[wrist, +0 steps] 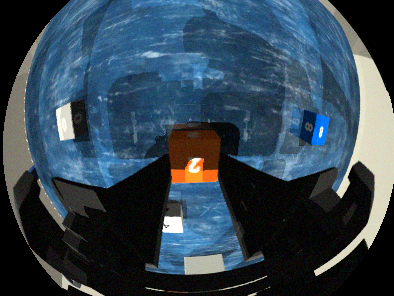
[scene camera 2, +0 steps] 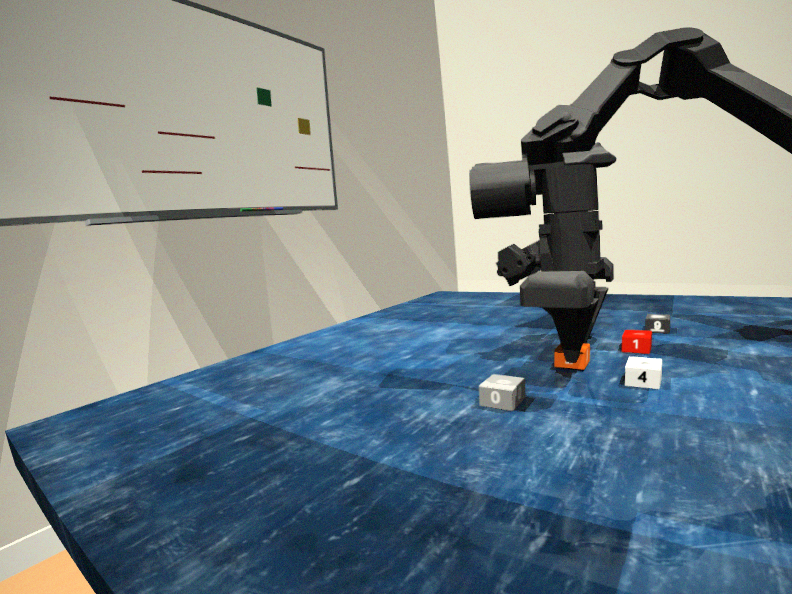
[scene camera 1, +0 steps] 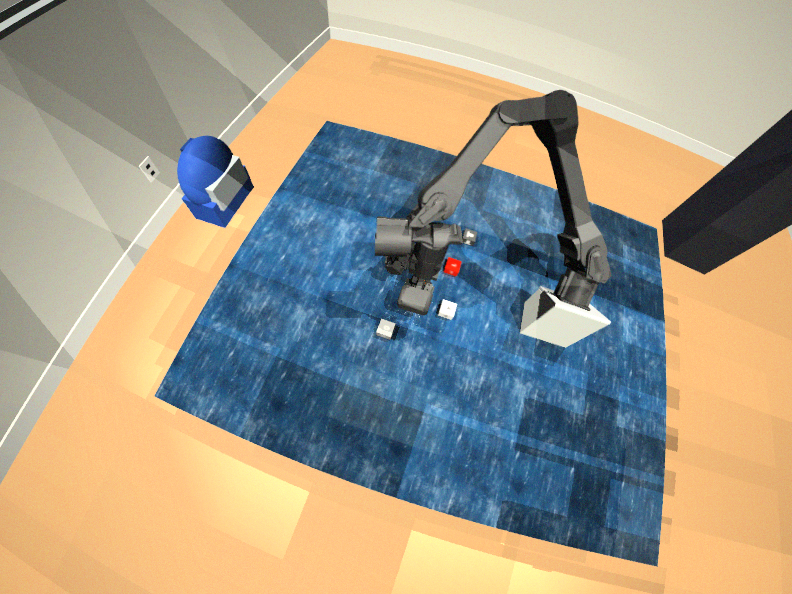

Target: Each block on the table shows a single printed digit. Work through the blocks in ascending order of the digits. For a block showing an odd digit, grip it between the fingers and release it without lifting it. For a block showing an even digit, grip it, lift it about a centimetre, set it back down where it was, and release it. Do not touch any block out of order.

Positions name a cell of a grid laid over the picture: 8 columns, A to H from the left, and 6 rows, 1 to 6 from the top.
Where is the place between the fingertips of the gripper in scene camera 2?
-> F4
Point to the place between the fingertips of the gripper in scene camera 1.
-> At E3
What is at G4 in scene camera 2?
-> A white block.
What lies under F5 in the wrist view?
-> The gripper.
